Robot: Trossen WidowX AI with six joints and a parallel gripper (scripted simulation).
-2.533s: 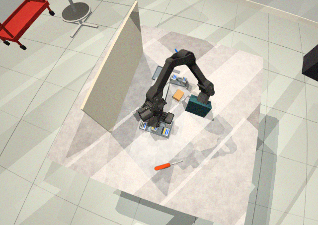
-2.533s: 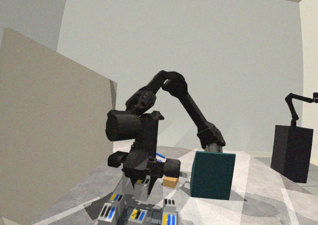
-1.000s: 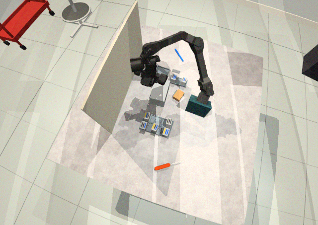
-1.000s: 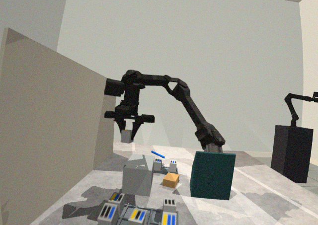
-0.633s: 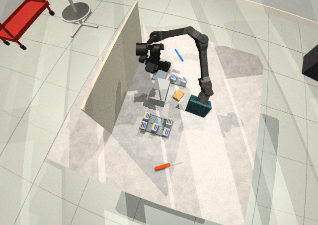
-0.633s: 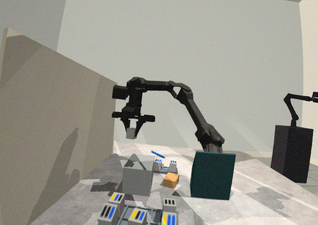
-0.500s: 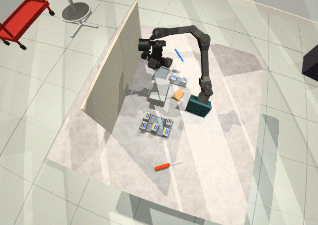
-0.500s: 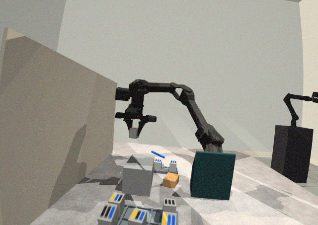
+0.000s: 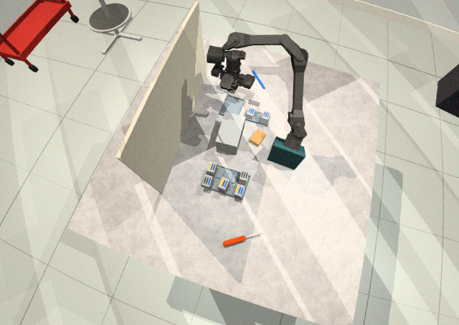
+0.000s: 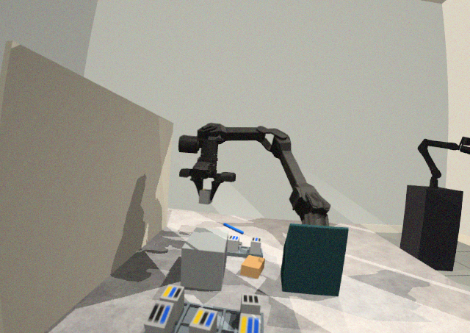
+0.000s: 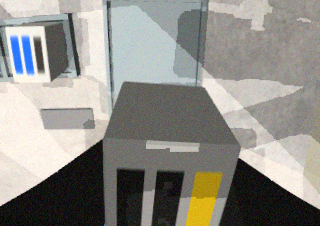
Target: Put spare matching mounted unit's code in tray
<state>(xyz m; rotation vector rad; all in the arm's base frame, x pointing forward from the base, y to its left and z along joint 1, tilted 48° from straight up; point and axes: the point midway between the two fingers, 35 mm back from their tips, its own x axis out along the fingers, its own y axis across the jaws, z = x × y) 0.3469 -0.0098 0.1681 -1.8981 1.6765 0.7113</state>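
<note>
Now: gripper tip 160 mm above the flat grey-blue tray. The rest, counted from my gripper tip: tall beige panel: 160 mm ahead, 210 mm to the left, 60 mm above; grey mounted unit: 80 mm behind, 170 mm to the left, 120 mm below; orange block: 200 mm behind, 100 mm to the left, 150 mm below.
</note>
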